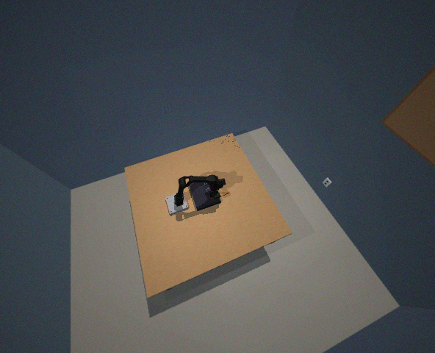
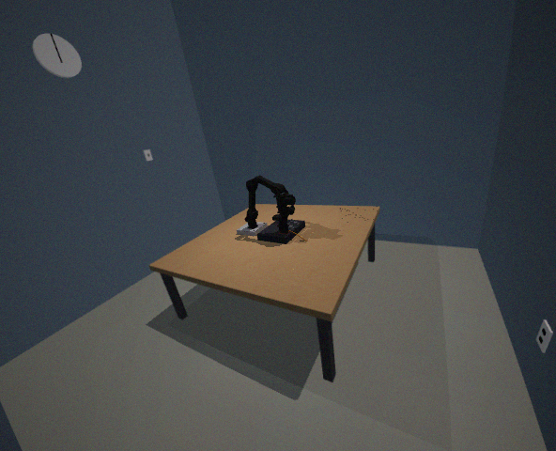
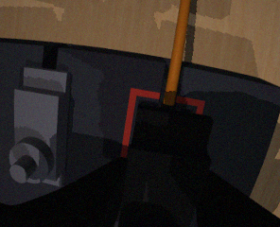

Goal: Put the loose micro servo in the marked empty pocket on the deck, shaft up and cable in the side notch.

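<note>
The dark deck lies 12 cm behind my gripper tip, 8 cm to the left of it and 8 cm below it.
</note>
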